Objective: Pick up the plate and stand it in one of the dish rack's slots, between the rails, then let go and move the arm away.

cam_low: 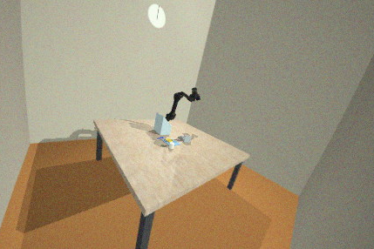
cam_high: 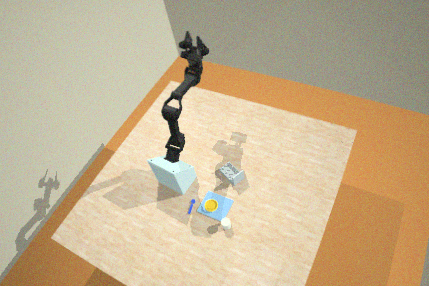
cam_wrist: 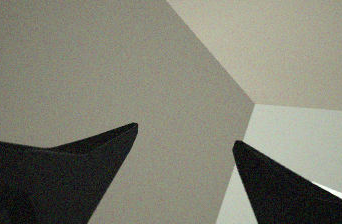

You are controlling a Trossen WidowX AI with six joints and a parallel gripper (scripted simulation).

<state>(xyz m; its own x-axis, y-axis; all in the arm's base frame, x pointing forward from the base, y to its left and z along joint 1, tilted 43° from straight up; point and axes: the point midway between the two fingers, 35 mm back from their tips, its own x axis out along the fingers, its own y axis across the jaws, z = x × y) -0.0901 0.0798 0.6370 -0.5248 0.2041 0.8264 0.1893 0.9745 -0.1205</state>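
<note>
Right now the yellow plate is 610 mm to the right of my gripper tip, 550 mm below it and 390 mm ahead of it. From my gripper tip the other things lie so: blue spoon 650 mm to the right, 560 mm below, 290 mm ahead; light blue mat 590 mm to the right, 560 mm below, 410 mm ahead; grey dish rack 540 mm below, 390 mm to the right, 390 mm ahead.
</note>
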